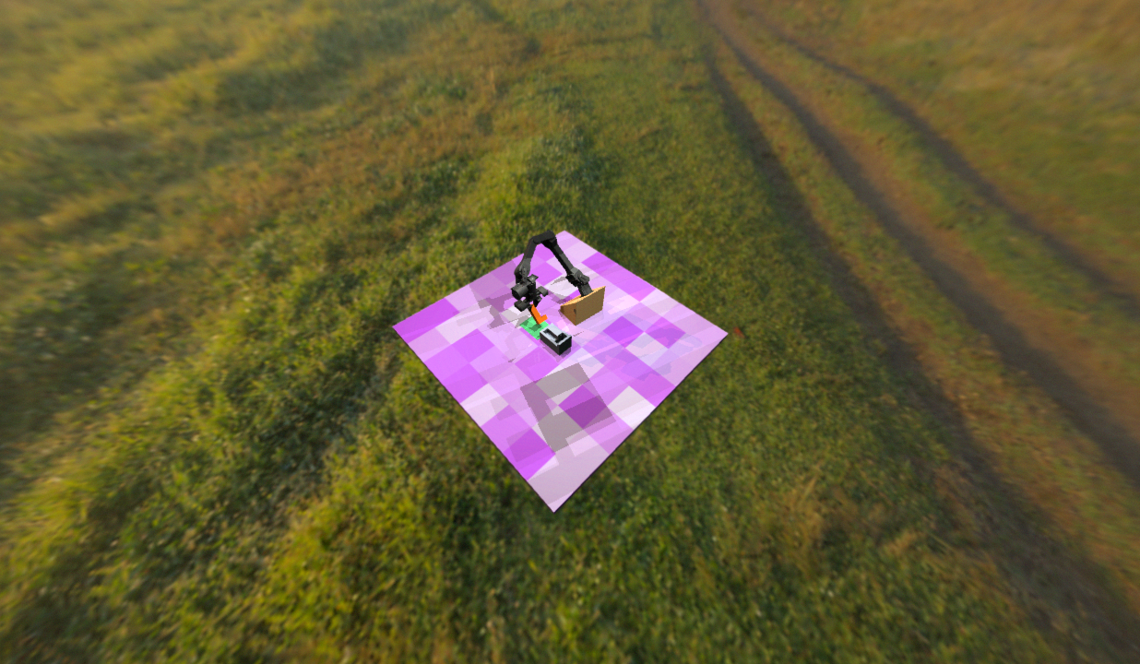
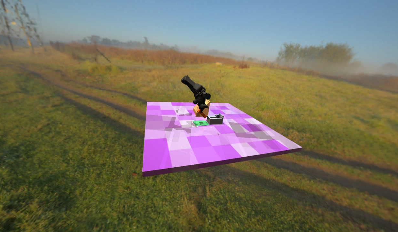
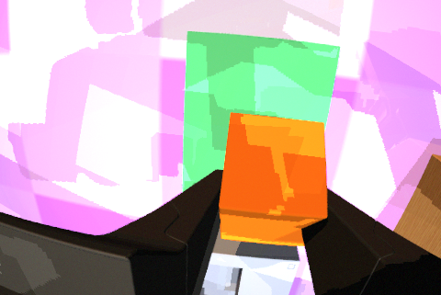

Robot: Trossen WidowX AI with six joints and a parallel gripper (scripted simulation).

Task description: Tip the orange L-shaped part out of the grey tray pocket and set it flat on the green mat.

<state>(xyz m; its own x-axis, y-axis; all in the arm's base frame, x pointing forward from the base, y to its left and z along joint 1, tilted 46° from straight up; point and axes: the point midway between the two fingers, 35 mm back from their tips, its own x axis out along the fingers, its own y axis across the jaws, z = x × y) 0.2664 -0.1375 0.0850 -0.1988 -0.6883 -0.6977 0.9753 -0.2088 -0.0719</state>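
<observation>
Right now the green mat is 20 mm to the left of my gripper tip and 140 mm below it. From my gripper tip the other things lie so: orange L-shaped part (10 mm behind, 30 mm to the left, 30 mm below).
</observation>
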